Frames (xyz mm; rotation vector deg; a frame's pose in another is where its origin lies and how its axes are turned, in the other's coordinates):
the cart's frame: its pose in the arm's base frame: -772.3 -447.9 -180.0 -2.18 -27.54 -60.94
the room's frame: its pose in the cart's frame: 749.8 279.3 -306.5 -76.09 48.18 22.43
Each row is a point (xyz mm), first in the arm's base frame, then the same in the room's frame.
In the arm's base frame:
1: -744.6 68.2 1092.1
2: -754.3 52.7 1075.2
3: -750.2 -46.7 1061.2
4: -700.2 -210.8 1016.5
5: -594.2 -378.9 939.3
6: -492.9 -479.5 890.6
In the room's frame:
1: -1626.4 -564.4 52.3
2: -1609.6 -559.8 34.6
3: -1519.3 -597.9 12.4
4: -1346.0 -635.0 8.6
5: -1136.0 -637.0 45.1
6: -996.1 -629.4 101.0

